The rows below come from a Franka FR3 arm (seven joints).
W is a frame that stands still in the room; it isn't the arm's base.
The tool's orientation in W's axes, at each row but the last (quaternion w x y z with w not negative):
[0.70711, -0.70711, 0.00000, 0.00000]
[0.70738, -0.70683, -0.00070, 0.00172]
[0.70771, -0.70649, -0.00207, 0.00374]
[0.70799, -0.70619, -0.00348, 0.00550]
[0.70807, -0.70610, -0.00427, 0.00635]
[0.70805, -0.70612, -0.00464, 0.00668]
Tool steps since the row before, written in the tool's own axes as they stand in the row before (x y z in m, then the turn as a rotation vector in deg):
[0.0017, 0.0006, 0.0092, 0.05, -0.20, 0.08]
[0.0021, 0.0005, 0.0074, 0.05, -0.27, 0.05]
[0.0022, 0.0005, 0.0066, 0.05, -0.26, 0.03]
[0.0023, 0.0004, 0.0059, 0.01, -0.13, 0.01]
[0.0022, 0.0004, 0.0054, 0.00, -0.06, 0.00]
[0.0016, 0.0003, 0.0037, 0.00, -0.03, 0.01]
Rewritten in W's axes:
[0.0017, 0.0092, -0.0006, 0.05, 0.08, 0.20]
[0.0021, 0.0074, -0.0005, 0.05, 0.05, 0.27]
[0.0021, 0.0066, -0.0005, 0.05, 0.03, 0.26]
[0.0022, 0.0059, -0.0004, 0.01, 0.01, 0.13]
[0.0021, 0.0054, -0.0004, 0.00, 0.00, 0.06]
[0.0015, 0.0037, -0.0003, 0.00, 0.01, 0.03]

